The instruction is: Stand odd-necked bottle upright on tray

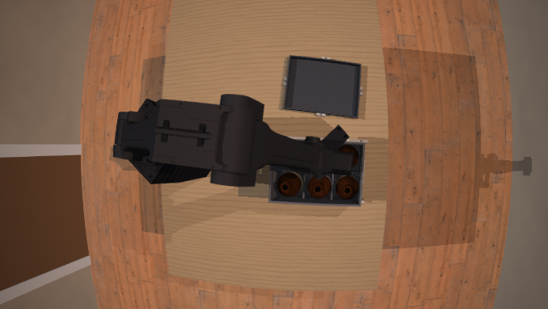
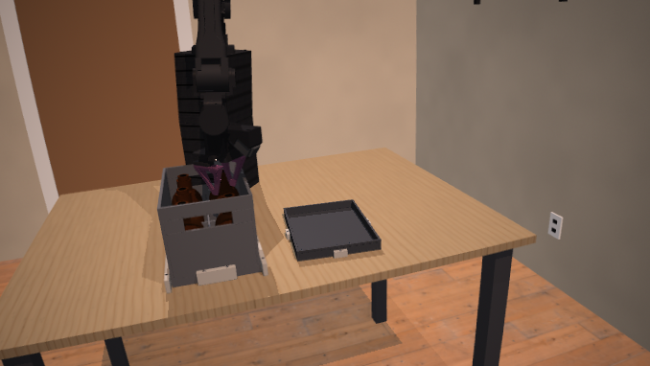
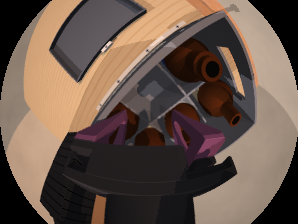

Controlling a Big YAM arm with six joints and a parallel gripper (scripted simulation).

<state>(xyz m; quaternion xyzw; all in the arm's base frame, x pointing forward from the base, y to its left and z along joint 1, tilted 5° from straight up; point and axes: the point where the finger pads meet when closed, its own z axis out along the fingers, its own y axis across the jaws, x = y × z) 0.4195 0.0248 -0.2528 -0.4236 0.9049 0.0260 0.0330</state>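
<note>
The grey crate lies 7 cm below my hand, 4 cm to the right of it and 1 cm ahead of it. The rest, counted from my hand: dark tray 24 cm to the left, 14 cm below, 2 cm behind.
</note>
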